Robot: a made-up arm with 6 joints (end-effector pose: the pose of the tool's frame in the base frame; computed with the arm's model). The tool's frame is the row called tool. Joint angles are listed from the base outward.
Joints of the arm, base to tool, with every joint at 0 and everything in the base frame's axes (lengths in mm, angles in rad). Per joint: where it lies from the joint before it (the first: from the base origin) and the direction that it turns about. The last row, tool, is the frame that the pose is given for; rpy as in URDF.
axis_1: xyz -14 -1.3 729.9 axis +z
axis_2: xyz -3.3 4.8 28.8 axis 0 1 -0.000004
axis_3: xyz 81.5 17.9 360.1 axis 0 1 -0.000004
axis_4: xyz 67.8 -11.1 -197.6 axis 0 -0.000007 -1
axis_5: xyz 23.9 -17.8 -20.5 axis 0 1 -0.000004
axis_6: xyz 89.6 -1.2 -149.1 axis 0 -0.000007 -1
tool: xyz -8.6 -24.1 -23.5 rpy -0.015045 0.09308 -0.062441
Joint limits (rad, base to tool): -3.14..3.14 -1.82..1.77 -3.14..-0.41 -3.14..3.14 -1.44..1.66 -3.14..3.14
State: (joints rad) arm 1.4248 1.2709 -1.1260 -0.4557 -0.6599 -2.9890
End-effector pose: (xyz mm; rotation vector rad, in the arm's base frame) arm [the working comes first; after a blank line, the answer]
Working (the frame after each row of the table, in the pose's form):
after axis_1: -14.0 -1.3 729.9 0.0000 0.0000 1.4248
after axis_2: -19.2 -3.9 758.7 -0.8961 1.0375 1.2150
after axis_3: 16.6 362.9 787.2 -0.1032 0.1195 1.4221
after axis_4: 33.2 399.5 581.9 -0.0786 0.1492 1.8768
after axis_5: 42.4 424.4 557.4 0.5362 -0.3041 1.8092
after axis_6: -7.4 568.8 474.1 0.2471 0.5255 -1.3985

-36.4 583.1 461.4 0.2896 0.6230 -1.4482
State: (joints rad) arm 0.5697 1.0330 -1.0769 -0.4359 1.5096 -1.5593
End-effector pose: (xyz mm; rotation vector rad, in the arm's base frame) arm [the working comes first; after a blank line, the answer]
Working (the frame after each row of the table, in the pose's form):
after axis_1: -14.0 -1.3 729.9 0.0000 0.0000 0.5697
after axis_2: -19.4 1.0 758.7 -0.2940 1.0039 0.5176
after axis_3: 266.6 205.4 873.2 0.0125 -0.0427 0.5696
after axis_4: 336.9 237.2 678.7 0.0031 -0.0457 1.0054
after axis_5: 365.4 248.4 659.5 -0.7465 1.3257 0.7985
after axis_6: 293.4 129.1 555.4 0.4897 1.7917 1.9652

290.1 106.3 529.3 0.3395 1.8275 1.9853
